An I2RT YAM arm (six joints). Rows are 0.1 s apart.
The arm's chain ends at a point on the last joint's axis. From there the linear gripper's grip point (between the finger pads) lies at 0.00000 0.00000 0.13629 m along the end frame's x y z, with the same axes.
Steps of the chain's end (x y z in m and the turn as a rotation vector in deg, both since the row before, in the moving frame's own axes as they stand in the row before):
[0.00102, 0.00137, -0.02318, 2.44, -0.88, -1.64]
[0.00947, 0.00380, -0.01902, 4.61, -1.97, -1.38]
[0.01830, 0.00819, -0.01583, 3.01, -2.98, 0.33]
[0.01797, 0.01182, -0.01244, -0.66, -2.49, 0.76]
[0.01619, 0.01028, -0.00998, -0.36, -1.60, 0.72]
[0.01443, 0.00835, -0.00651, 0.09, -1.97, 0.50]
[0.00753, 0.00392, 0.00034, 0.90, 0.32, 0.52]
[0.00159, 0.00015, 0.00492, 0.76, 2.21, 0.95]
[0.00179, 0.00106, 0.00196, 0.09, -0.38, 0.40]
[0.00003, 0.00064, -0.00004, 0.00, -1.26, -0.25]
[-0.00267, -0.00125, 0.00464, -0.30, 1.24, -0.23]
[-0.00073, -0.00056, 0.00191, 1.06, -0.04, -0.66]
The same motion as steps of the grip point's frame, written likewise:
[-0.00116, -0.00440, -0.02332, 2.44, -0.88, -1.64]
[0.00466, -0.00709, -0.01954, 4.61, -1.97, -1.38]
[0.01124, 0.00102, -0.01620, 3.01, -2.98, 0.33]
[0.01204, 0.01335, -0.01258, -0.66, -2.49, 0.76]
[0.01238, 0.01111, -0.01004, -0.36, -1.60, 0.72]
[0.00975, 0.00812, -0.00659, 0.09, -1.97, 0.50]
[0.00830, 0.00178, 0.00032, 0.90, 0.32, 0.52]
[0.00686, -0.00161, 0.00481, 0.76, 2.21, 0.95]
[0.00089, 0.00084, 0.00196, 0.09, -0.38, 0.40]
[-0.00297, 0.00065, -0.00007, 0.00, -1.26, -0.25]
[0.00028, -0.00054, 0.00461, -0.30, 1.24, -0.23]
[-0.00084, -0.00308, 0.00189, 1.06, -0.04, -0.66]

